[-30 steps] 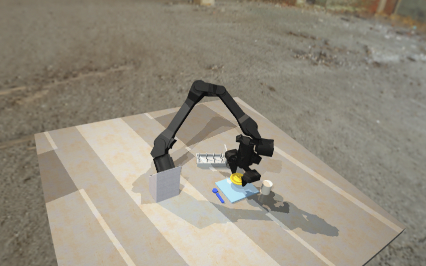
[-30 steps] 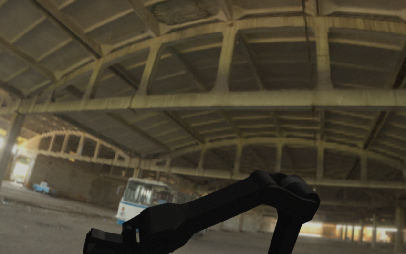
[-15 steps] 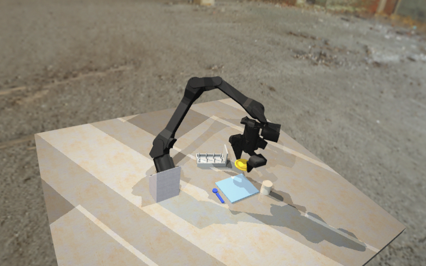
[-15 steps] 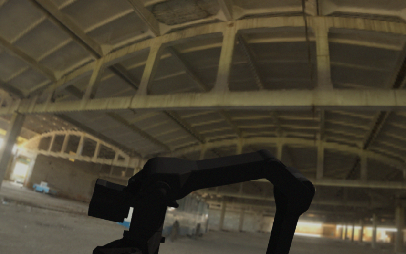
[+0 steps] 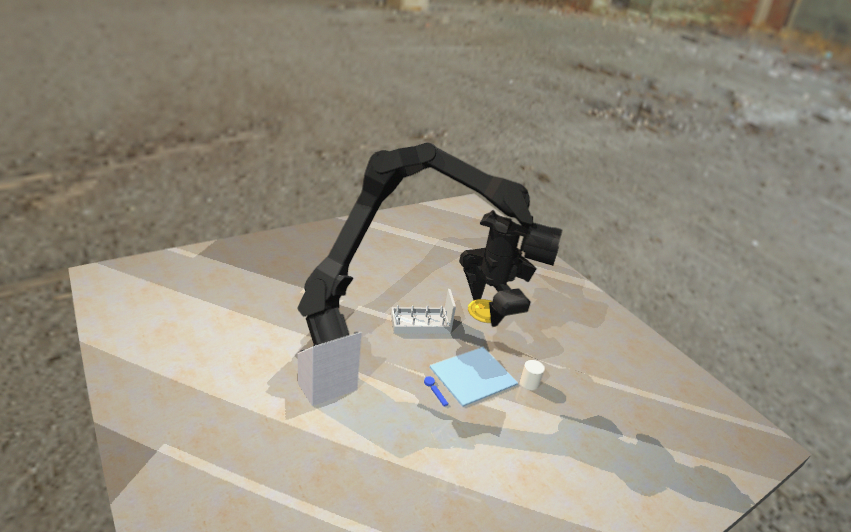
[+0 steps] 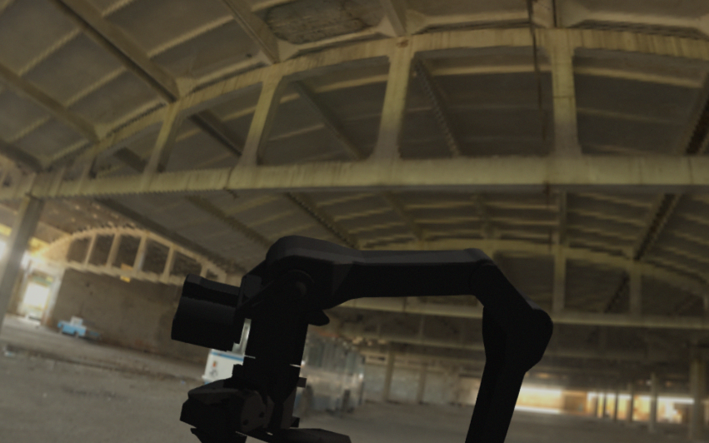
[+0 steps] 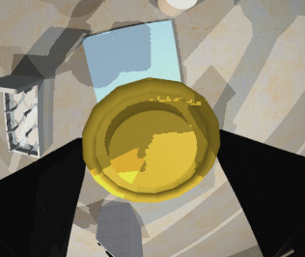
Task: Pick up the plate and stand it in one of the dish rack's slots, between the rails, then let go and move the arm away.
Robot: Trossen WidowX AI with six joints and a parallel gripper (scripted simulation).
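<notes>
The dish rack lies 1 cm behind my gripper tip, 21 cm to the left of it and 16 cm below it. Round my gripper tip: light blue mat 1 cm ahead, 18 cm below; then blue spoon 9 cm behind, 18 cm below; then yellow plate 1 cm above.
</notes>
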